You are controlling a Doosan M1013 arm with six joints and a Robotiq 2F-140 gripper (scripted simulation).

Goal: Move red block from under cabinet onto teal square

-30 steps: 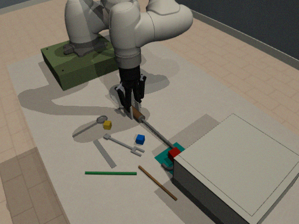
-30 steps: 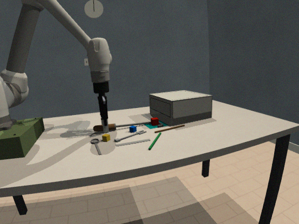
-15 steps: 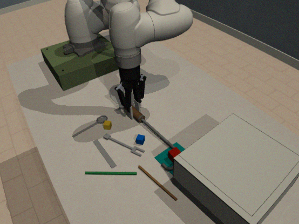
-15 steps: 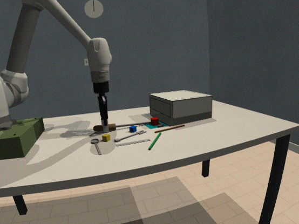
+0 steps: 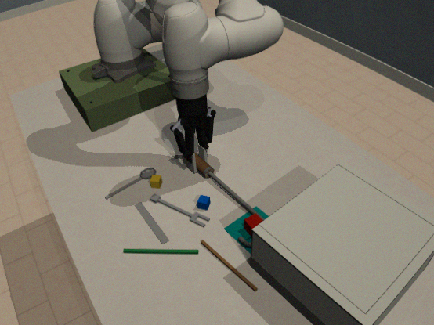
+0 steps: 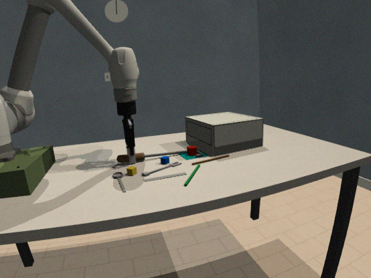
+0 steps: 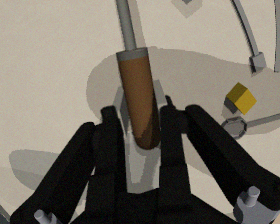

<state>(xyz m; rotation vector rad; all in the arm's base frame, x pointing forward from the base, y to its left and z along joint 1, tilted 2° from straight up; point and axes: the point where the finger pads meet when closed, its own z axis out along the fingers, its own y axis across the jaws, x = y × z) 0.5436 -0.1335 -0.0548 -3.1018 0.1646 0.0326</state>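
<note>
Now: the yellow cube 120 mm to the right of my hand, 40 mm behind it and 30 mm below it. The rest, counted from my hand: blue cube 110 mm ahead, 90 mm to the right, 30 mm below; then grey forked tool 140 mm to the right, 70 mm ahead, 30 mm below; then grey spoon-like tool 140 mm to the right, 90 mm behind, 30 mm below.
</note>
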